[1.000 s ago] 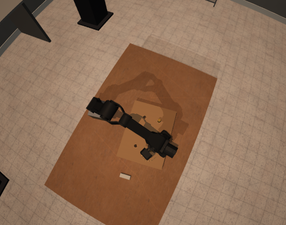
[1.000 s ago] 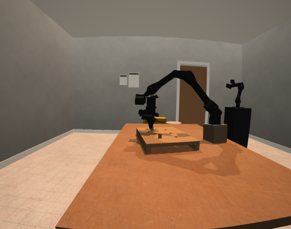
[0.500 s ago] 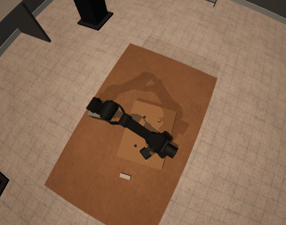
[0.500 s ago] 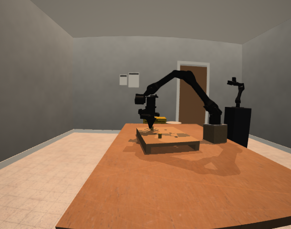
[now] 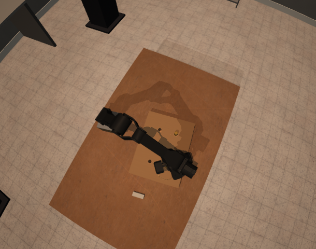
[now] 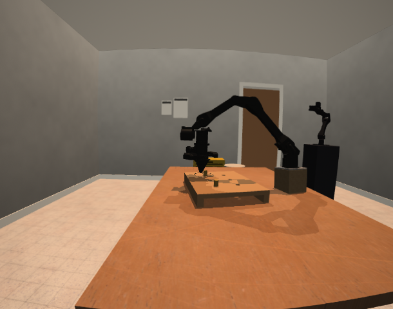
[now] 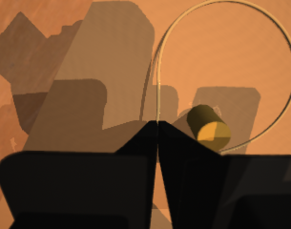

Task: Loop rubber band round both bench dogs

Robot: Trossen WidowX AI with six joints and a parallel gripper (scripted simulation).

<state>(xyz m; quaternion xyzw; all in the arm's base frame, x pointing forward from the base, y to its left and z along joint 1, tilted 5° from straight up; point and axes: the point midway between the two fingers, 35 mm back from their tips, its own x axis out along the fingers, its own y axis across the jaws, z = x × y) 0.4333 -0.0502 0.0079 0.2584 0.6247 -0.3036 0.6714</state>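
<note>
My hand is 90 mm past the wooden board, 70 mm above it and 60 mm to the right of it. From my hand the other things lie so: small white block (240 mm to the right, 100 mm below, 90 mm behind).
</note>
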